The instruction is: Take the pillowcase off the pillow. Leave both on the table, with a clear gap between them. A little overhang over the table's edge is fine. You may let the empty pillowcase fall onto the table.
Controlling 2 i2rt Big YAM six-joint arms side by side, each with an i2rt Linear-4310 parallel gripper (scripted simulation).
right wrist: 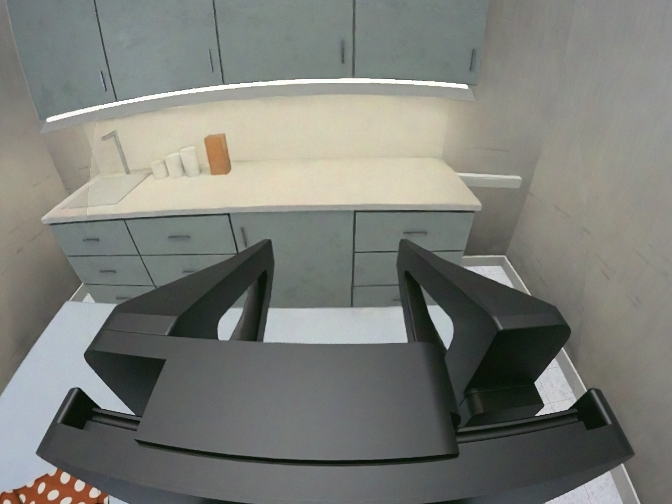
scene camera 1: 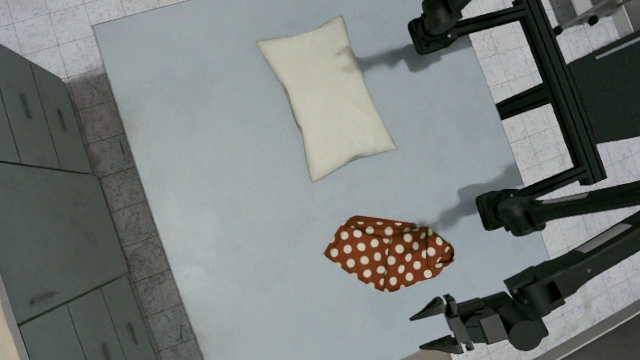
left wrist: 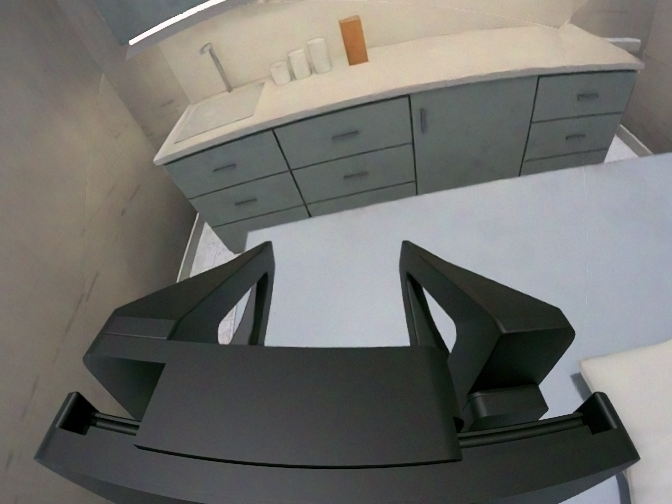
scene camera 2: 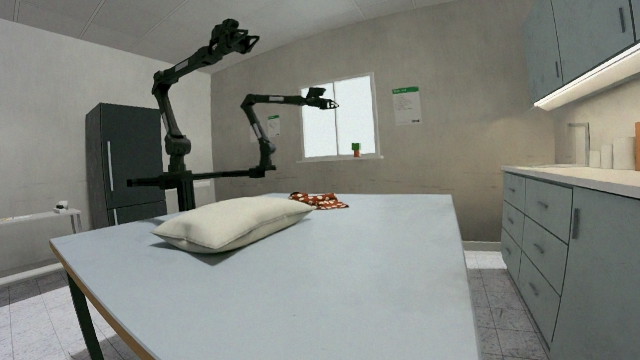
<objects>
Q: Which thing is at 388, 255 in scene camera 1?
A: A red-brown pillowcase.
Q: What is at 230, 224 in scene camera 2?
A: A cream pillow.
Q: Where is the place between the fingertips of the right gripper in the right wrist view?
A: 335, 251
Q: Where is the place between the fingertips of the left gripper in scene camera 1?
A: At 414, 333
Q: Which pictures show the right gripper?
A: The right wrist view and scene camera 2 only.
</objects>
